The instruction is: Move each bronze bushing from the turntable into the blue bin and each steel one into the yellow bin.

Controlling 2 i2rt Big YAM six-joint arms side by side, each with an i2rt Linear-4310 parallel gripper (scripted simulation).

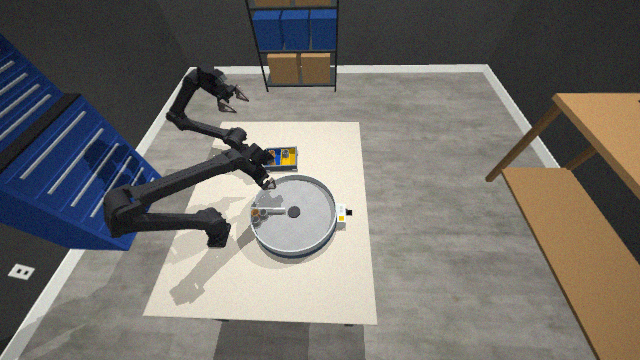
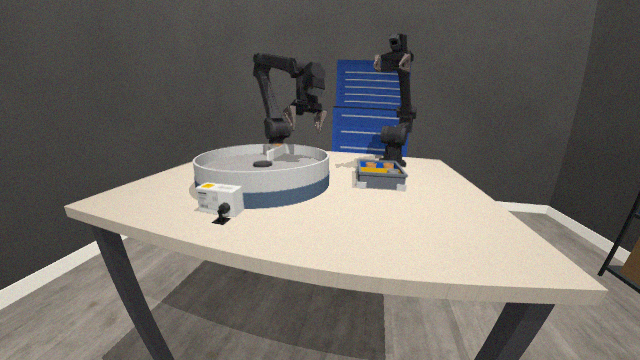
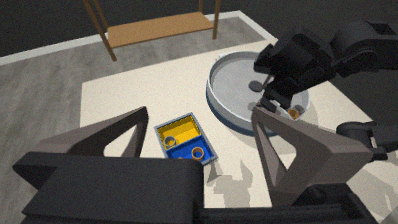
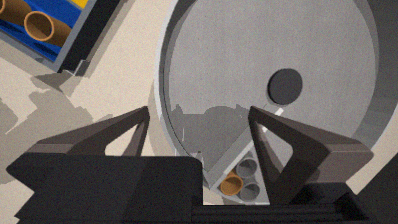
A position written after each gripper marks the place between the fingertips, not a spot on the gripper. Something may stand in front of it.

Note:
In view: the left gripper (image 3: 199, 112), the right gripper (image 2: 306, 131), a yellow bin (image 3: 185, 129) and a bronze bushing (image 4: 38, 27).
The right gripper also shows in image 3 (image 3: 258, 99) and in image 4 (image 4: 198, 111).

